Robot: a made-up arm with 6 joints.
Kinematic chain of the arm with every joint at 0, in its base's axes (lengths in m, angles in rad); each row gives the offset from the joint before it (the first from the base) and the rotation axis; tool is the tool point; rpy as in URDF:
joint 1: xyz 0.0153 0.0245 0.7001 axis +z
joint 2: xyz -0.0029 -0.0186 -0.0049 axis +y
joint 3: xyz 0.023 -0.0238 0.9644 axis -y
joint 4: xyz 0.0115 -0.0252 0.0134 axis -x
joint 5: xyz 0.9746 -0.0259 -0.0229 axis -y
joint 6: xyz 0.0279 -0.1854 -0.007 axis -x
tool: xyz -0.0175 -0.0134 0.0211 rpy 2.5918 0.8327 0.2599
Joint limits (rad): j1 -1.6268..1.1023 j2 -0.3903..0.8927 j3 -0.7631..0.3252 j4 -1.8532..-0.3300 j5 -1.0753..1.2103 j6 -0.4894..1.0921
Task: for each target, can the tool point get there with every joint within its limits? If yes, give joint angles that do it. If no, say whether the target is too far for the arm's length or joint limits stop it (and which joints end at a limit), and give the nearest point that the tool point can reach.
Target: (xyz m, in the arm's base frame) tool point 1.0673 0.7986 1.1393
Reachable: yes | joints 0.8020 0.3799 0.0559 -0.6846 -0.6841 0.7396
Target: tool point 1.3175 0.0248 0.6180
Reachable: yes | joints 0.0847 0.7183 0.0474 -1.3161 -0.1859 -0.3365
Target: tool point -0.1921 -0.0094 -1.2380
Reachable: no: joint limits stop it (at a limit: joint 1, joint 2) | nearest point -0.1351 -0.4497 0.2959 | short by 1.597 m
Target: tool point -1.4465 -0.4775 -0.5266
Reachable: no: joint limits stop it (at a limit: joint 1, joint 2, joint 4, joint 6) | nearest point -0.3034 -0.6225 0.2869 | short by 1.411 m
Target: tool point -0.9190 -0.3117 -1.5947
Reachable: no: too far | nearest point -0.2890 -0.5918 0.2824 | short by 2.000 m
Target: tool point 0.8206 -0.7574 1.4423
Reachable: yes | joints -0.5587 0.1159 0.0372 -0.6855 0.9712 0.1126
